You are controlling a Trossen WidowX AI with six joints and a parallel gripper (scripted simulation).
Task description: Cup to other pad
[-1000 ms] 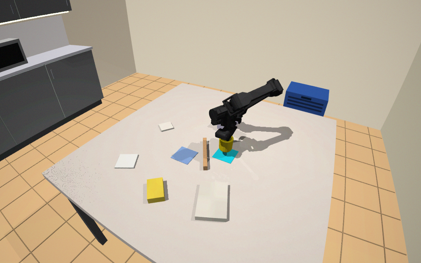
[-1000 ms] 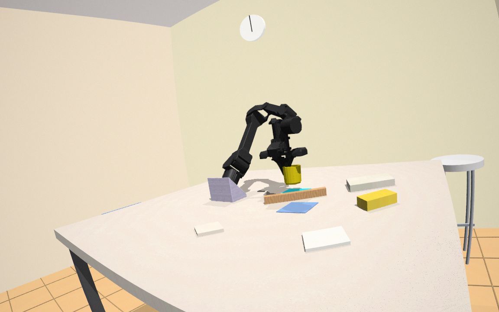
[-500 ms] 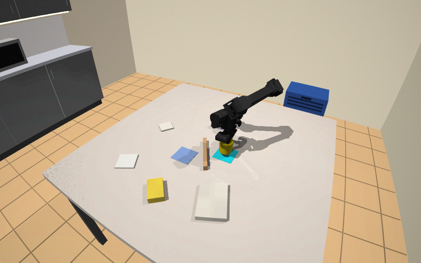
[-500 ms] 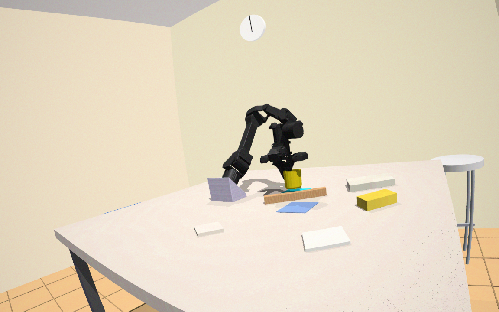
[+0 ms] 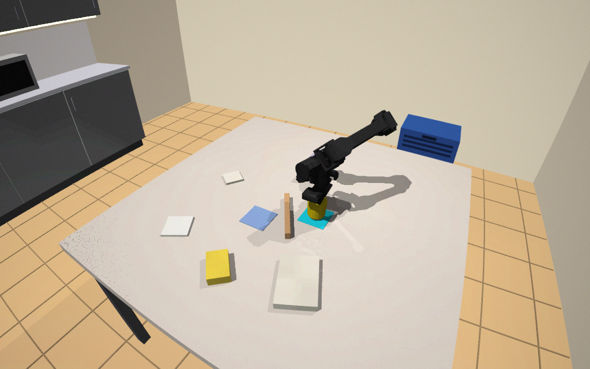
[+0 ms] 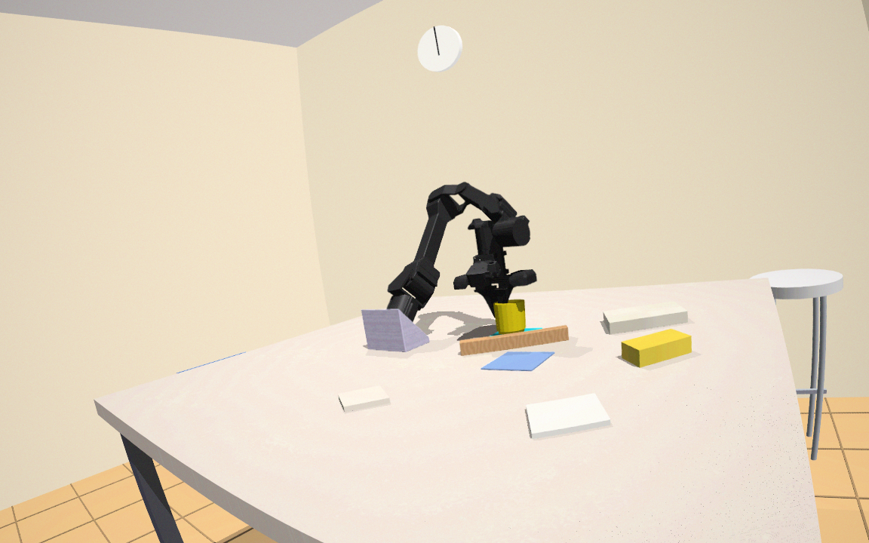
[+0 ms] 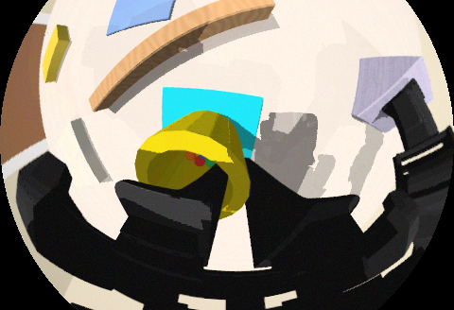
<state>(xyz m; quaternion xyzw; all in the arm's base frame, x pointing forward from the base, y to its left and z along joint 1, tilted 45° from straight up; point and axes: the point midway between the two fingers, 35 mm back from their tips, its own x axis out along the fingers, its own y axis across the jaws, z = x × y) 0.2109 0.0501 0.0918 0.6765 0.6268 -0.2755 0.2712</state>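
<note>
My gripper tip is 5 cm above the cyan pad and 3 cm short of it. From my gripper tip the other things lie so: wooden bar: 9 cm to the right, 8 cm ahead, 4 cm below; white slab: 33 cm ahead, 7 cm to the left, 3 cm below; yellow cup: 2 cm ahead.
</note>
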